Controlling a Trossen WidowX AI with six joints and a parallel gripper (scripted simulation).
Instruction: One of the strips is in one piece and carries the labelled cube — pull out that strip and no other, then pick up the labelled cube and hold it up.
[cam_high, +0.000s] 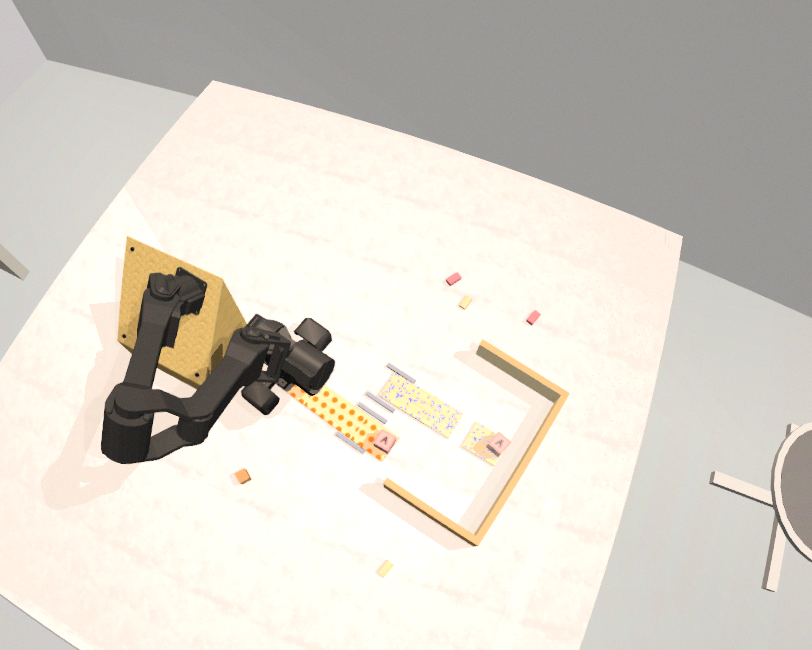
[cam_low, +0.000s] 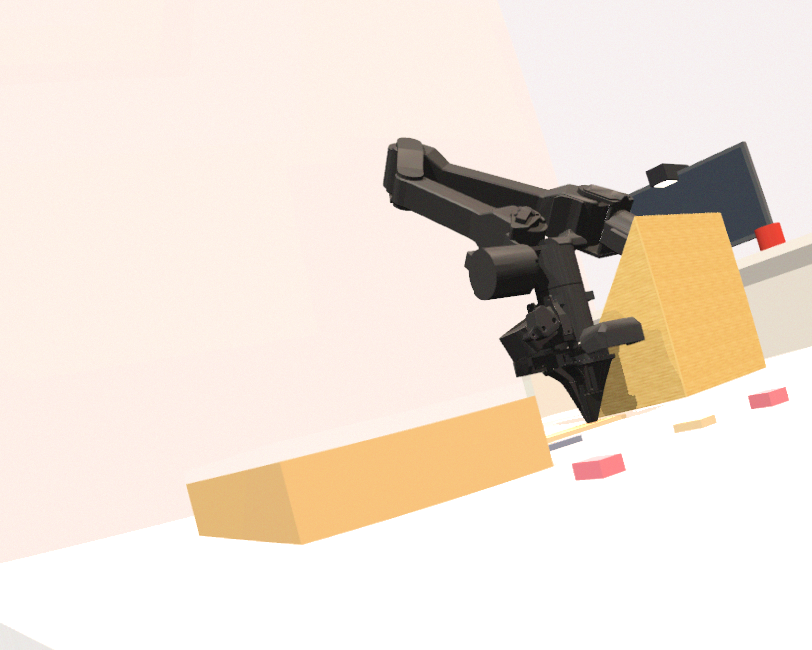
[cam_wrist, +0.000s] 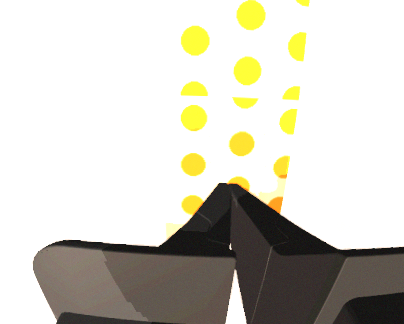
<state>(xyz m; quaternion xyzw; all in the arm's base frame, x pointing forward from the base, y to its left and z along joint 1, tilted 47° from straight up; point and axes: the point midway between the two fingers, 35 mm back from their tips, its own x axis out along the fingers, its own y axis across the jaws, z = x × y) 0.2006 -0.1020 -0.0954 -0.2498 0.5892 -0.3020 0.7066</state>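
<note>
The orange-dotted strip lies 100 mm ahead of my gripper tip and 10 mm to the right of it. Round my gripper tip: blue-speckled strip 230 mm ahead, 80 mm to the left.
</note>
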